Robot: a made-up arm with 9 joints. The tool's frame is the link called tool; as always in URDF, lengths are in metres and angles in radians.
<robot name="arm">
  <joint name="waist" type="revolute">
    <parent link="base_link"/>
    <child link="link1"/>
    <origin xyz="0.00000 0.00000 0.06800" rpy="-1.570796 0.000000 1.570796"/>
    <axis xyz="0 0 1"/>
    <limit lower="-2.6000" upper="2.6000" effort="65" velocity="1.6"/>
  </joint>
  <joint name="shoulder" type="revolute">
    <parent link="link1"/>
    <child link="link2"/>
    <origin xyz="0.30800 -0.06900 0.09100" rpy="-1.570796 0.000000 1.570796"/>
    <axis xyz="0 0 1"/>
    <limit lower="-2.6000" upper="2.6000" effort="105" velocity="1.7"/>
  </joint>
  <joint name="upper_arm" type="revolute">
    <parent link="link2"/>
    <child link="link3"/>
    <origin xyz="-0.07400 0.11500 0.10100" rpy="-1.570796 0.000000 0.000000"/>
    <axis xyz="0 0 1"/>
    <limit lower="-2.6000" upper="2.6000" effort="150" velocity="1.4"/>
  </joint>
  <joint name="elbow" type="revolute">
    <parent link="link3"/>
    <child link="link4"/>
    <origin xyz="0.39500 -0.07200 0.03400" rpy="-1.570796 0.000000 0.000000"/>
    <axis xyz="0 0 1"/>
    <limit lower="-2.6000" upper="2.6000" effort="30" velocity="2"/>
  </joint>
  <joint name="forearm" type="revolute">
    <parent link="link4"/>
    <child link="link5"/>
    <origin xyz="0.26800 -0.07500 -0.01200" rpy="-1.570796 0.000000 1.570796"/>
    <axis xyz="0 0 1"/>
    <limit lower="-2.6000" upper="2.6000" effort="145" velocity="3.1"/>
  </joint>
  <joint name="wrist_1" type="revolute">
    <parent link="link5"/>
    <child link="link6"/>
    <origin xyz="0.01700 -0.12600 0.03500" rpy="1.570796 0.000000 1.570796"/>
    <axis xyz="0 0 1"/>
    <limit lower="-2.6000" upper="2.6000" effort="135" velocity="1.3"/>
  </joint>
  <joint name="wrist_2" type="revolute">
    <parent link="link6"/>
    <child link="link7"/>
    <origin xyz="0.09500 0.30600 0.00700" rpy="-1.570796 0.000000 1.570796"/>
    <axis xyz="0 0 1"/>
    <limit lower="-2.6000" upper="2.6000" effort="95" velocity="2.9"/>
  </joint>
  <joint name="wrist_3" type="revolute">
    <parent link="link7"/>
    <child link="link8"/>
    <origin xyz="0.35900 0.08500 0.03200" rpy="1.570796 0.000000 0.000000"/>
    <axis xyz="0 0 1"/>
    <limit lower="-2.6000" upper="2.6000" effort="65" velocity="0.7"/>
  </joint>
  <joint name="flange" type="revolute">
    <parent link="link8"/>
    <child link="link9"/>
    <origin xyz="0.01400 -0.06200 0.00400" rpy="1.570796 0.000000 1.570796"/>
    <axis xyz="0 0 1"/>
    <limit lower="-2.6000" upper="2.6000" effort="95" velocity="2.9"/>
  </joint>
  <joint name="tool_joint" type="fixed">
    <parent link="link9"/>
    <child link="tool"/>
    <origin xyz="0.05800 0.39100 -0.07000" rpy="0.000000 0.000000 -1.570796"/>
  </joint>
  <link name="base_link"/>
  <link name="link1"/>
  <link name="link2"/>
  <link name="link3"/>
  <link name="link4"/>
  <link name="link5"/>
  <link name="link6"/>
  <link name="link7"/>
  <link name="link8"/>
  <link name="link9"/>
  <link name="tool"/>
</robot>
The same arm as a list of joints. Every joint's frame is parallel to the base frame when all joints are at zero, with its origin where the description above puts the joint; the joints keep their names.
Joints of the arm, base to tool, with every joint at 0 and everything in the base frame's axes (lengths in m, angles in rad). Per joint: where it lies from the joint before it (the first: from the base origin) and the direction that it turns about. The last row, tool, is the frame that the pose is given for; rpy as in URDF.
waist: axis -x origin 0.0000 0.0000 0.0680
shoulder: axis -y origin -0.0910 0.3080 0.0690
upper_arm: axis +x origin 0.1150 -0.1010 0.0740
elbow: axis +y origin 0.0340 -0.0720 -0.3950
forearm: axis +z origin 0.0750 -0.0120 -0.2680
wrist_1: axis -x origin -0.0170 0.1260 0.0350
wrist_2: axis +y origin -0.0070 -0.0950 0.3060
wrist_3: axis -x origin 0.0850 0.0320 0.3590
flange: axis +z origin -0.0040 -0.0620 0.0140
tool: origin -0.3910 0.0580 -0.0700 rpy 0.0000 0.0000 0.0000
Joint limits (rad, base to tool): -2.6000..2.6000 -2.6000..2.6000 -2.6000..2.6000 -2.6000..2.6000 -2.6000..2.6000 -2.6000..2.6000 -2.6000..2.6000 -2.6000..2.6000 -2.6000..2.6000

